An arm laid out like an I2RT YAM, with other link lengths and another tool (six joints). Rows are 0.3 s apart.
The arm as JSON. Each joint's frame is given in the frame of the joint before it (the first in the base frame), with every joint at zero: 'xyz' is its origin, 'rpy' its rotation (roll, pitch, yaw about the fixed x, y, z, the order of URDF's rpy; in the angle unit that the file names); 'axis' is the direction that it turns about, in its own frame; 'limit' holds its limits. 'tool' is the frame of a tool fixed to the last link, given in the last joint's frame.
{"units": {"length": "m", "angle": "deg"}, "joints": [
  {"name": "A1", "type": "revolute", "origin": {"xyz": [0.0, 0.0, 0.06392], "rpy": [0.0, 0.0, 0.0]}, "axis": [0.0, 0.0, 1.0], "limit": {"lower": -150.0, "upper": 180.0}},
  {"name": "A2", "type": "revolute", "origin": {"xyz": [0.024, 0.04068, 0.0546], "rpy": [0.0, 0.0, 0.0]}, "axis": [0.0, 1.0, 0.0], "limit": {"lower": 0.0, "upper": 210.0}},
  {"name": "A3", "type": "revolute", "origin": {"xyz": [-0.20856, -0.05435, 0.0], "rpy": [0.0, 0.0, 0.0]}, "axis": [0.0, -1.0, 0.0], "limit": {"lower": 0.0, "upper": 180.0}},
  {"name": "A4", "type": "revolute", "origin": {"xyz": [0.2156, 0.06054, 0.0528], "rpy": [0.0, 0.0, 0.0]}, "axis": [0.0, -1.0, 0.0], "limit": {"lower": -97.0, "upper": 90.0}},
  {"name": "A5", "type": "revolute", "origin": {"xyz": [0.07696, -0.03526, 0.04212], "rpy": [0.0, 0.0, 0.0]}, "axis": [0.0, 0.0, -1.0], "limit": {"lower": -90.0, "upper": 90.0}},
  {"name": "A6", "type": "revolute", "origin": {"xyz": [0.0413, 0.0, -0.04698], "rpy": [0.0, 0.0, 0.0]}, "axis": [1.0, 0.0, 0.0], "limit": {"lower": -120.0, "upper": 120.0}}
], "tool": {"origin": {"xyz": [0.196, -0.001, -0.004], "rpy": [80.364, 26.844, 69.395]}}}
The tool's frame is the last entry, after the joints.
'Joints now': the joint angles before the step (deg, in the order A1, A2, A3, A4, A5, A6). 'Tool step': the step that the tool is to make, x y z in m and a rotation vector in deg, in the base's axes. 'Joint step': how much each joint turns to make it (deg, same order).
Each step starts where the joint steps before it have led.
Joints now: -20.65, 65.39, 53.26, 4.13, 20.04, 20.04
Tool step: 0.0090, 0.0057, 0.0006, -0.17, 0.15, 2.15
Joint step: 0.08, 1.07, 0.79, 0.37, -2.02, -0.53
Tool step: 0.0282, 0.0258, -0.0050, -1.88, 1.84, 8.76
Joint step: 0.18, 2.79, 1.05, 1.56, -8.16, -3.68
